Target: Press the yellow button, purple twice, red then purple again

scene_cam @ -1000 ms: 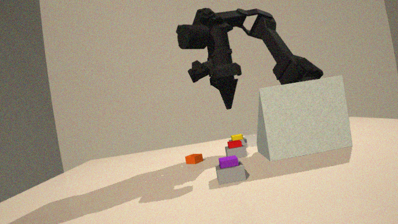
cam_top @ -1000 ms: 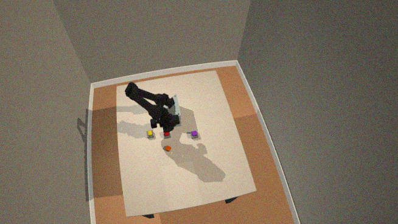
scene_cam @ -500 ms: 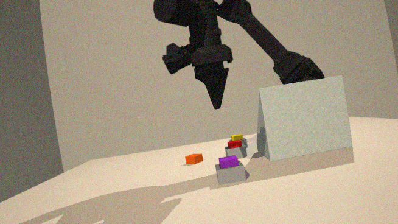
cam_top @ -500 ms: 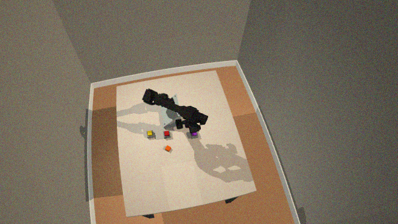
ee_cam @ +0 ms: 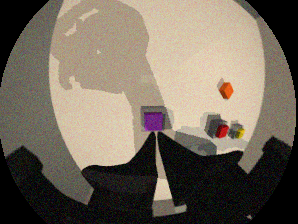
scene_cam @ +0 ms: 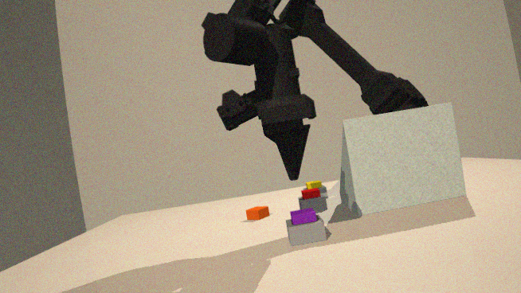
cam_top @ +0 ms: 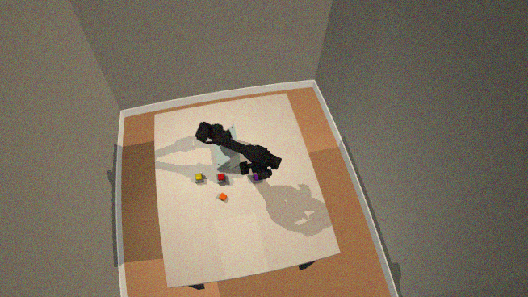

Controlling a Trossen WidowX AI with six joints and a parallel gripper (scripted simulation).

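Right now the purple button is 5 cm below my gripper tip. From my gripper tip the other things lie so: orange block (21 cm to the right, 7 cm below, 4 cm ahead); yellow button (30 cm to the right, 11 cm behind, 5 cm below); red button (19 cm to the right, 7 cm behind, 5 cm below).
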